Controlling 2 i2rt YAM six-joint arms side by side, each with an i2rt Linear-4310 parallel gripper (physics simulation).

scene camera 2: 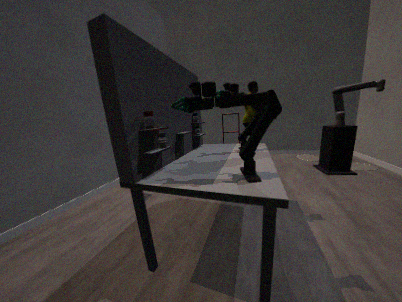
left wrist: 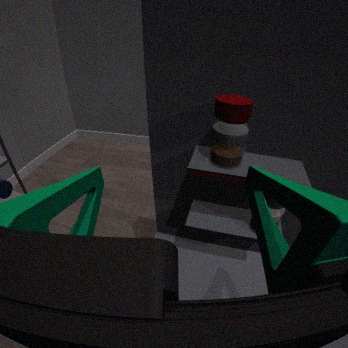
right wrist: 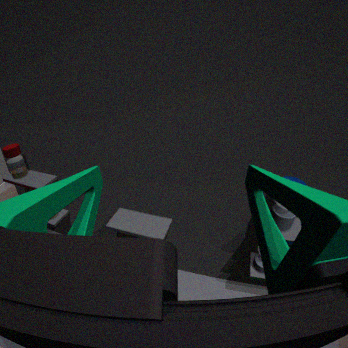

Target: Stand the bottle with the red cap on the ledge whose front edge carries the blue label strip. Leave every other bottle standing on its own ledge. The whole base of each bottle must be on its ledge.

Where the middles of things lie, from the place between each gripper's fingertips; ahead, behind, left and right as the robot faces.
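With the red-edged ledge [left wrist: 290,169] as the reference, my right hand is 310 mm short of it, 250 mm above it and 540 mm to the right of it. The red-capped bottle [left wrist: 229,133] is 310 mm ahead of my right hand, 190 mm below it and 580 mm to the left of it.
My left gripper, for its part, is 50 mm to the left of the red-capped bottle, 200 mm short of it and 60 mm above it. The red-edged ledge is 90 mm to the right of my left hand, 190 mm ahead of it and 110 mm below it.
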